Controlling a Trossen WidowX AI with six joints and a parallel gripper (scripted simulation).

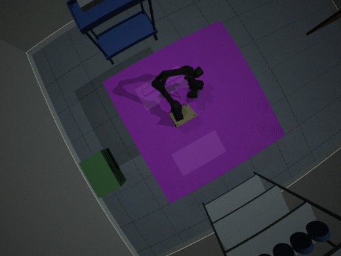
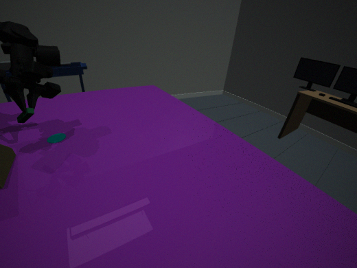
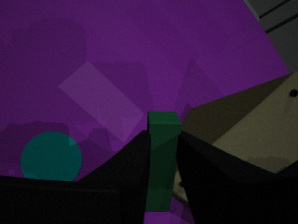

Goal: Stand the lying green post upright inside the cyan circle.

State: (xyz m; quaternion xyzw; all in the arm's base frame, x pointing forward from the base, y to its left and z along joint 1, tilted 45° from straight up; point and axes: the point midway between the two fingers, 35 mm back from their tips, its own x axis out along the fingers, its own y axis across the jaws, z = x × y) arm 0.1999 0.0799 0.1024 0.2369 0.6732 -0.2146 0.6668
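Now: gripper tip 3 cm short of the cyan circle, 5 cm to the right of it and 12 cm above it. The rest, counted from my gripper tip: green post: 1 cm behind, 1 cm to the left, 1 cm below.
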